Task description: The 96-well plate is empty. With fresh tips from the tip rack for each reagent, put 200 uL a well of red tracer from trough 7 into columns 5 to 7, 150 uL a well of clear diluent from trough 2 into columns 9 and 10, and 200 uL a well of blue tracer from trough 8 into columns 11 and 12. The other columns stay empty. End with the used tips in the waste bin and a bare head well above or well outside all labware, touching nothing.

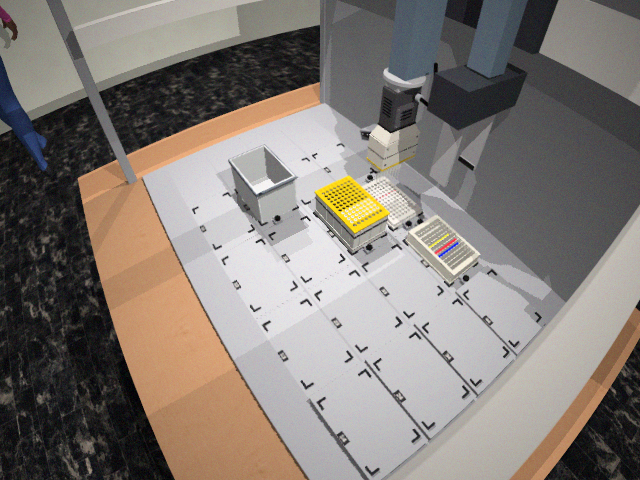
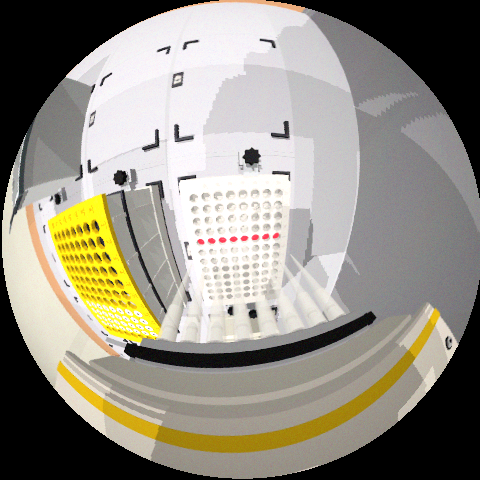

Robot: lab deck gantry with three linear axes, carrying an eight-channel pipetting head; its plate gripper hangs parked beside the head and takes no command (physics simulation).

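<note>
The pipetting head (image 1: 393, 148) (image 2: 250, 425) hangs above the white 96-well plate (image 1: 399, 222) (image 2: 235, 181), carrying a row of pale tips (image 2: 216, 320) with no colour showing in them. One plate column of red wells (image 1: 386, 195) (image 2: 233, 239) runs across, apparently column 5; the other wells look pale. The yellow tip rack (image 1: 330, 223) (image 2: 101, 204) has white tips in its near part and dark empty holes in its far part. The trough reservoir (image 1: 443, 276) shows yellow, red and blue strips; clear diluent cannot be made out. The parked plate gripper's fingers cannot be made out.
The open grey waste bin (image 1: 276, 204) stands left of the tip rack. A dark block (image 1: 475, 98) hangs from a second blue column (image 1: 498, 36) beside the head. A grey rear wall (image 1: 516, 180) rises behind the plate and reservoir.
</note>
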